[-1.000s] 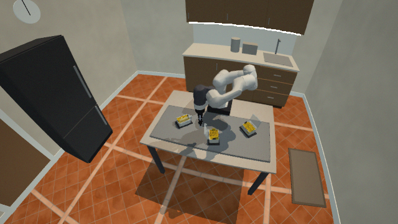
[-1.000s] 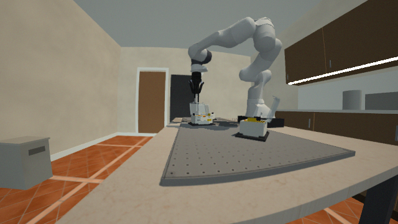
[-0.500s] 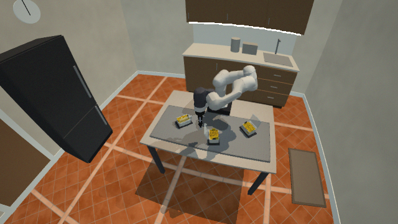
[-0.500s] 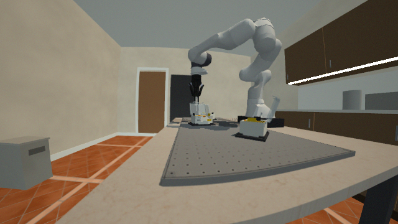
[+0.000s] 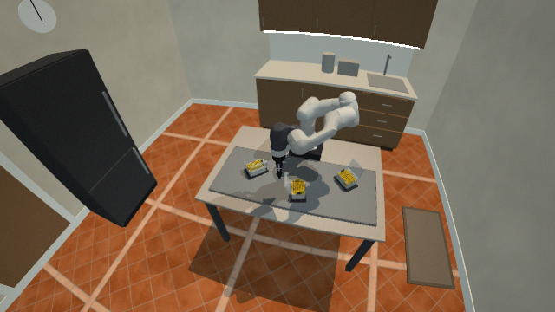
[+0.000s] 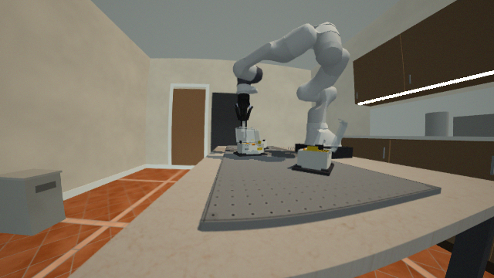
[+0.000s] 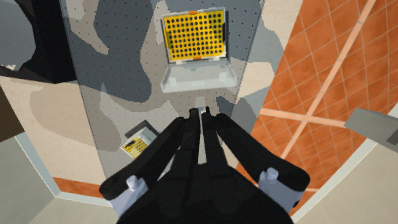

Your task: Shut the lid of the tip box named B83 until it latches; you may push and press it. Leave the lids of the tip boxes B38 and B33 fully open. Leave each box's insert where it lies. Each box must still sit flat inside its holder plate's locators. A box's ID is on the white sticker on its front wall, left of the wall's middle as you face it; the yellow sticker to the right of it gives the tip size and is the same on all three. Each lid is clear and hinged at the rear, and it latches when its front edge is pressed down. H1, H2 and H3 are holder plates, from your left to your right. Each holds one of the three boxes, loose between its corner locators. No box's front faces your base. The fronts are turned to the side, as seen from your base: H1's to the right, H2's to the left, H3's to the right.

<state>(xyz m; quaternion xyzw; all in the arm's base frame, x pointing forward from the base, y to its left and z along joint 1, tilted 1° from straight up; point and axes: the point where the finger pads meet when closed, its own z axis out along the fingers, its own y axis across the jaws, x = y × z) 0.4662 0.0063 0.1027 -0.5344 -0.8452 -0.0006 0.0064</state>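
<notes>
My gripper is now 2 cm past the clear lid, 5 cm to the right of it and 5 cm above it.
</notes>
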